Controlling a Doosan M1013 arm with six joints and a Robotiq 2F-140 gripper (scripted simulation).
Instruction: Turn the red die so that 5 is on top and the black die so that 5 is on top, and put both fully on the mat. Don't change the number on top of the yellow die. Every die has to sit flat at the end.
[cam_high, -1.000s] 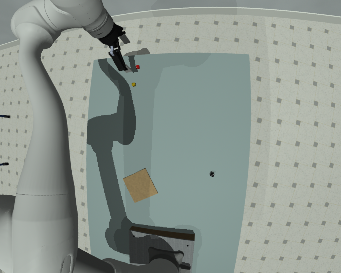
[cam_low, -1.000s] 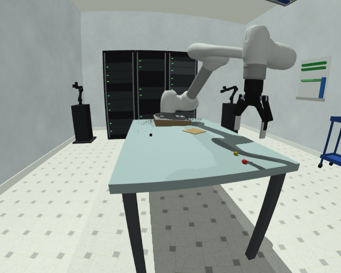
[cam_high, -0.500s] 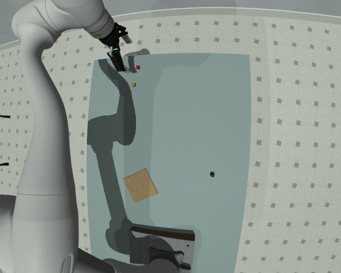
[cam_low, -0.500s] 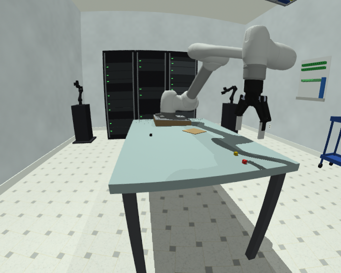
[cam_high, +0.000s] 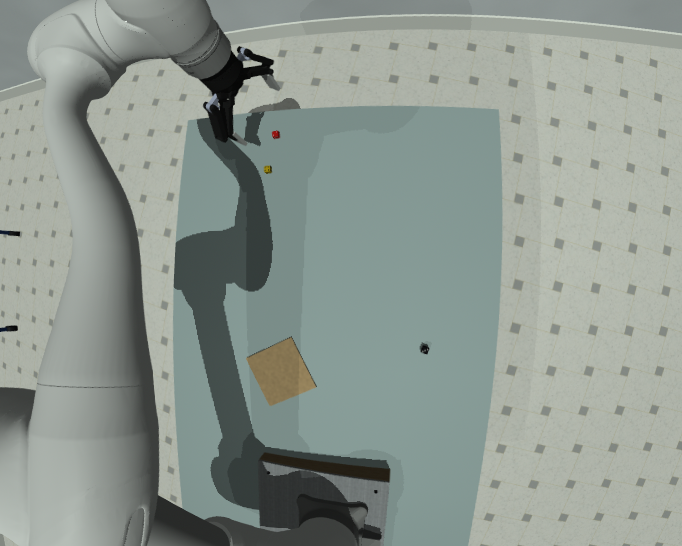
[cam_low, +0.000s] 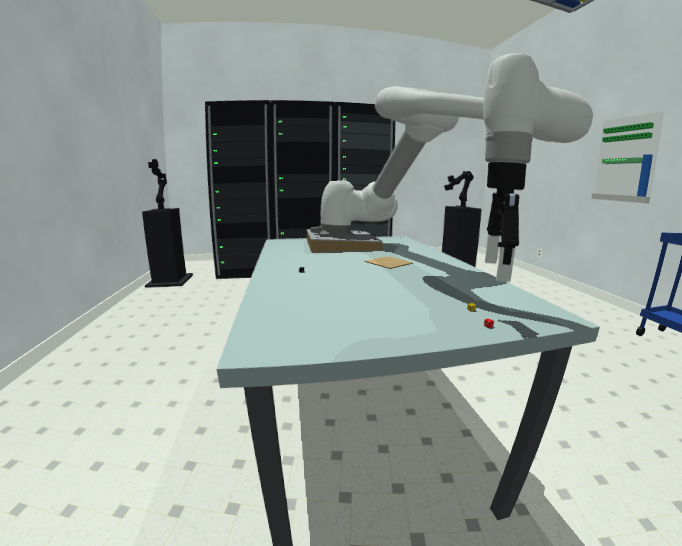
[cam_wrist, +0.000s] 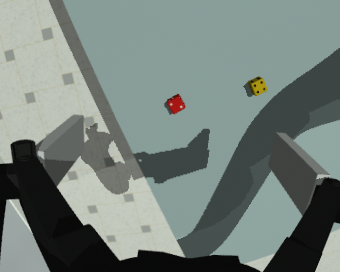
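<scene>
The red die lies 130 mm below my hand. The rest, counted from my hand: black die (530 mm behind, 380 mm to the right, 130 mm below); tan mat (610 mm behind, 30 mm to the right, 140 mm below); yellow die (90 mm behind, 20 mm to the left, 130 mm below).
</scene>
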